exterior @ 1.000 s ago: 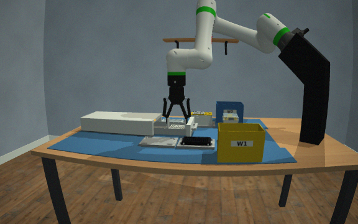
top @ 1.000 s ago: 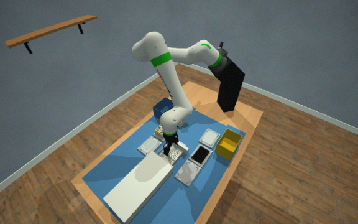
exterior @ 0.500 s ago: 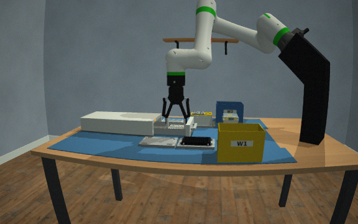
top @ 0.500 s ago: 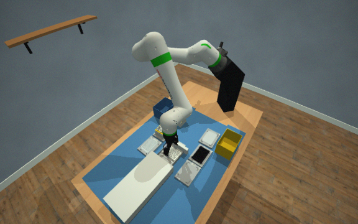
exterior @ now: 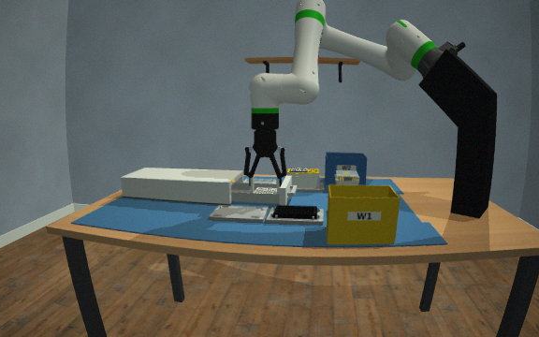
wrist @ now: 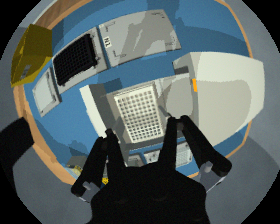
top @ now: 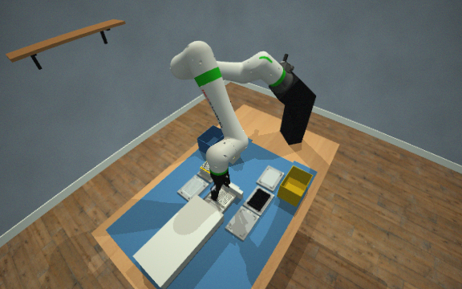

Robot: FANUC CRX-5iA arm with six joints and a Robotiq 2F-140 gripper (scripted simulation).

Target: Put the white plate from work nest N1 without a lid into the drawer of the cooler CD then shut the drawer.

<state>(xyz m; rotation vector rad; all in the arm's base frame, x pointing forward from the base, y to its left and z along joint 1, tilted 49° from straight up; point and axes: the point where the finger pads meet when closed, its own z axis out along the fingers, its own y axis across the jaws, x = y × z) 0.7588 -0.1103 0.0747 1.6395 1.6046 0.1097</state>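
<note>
Now: the drawer 30 mm ahead of my hand, 20 mm below it and 10 mm to the right of it. Round my hand: yellow-topped tip box: 170 mm behind, 160 mm to the right, 10 mm above; then grey nest N1: 170 mm to the left, 90 mm ahead, 40 mm below; then yellow bin W1: 380 mm to the left, 220 mm behind.
</note>
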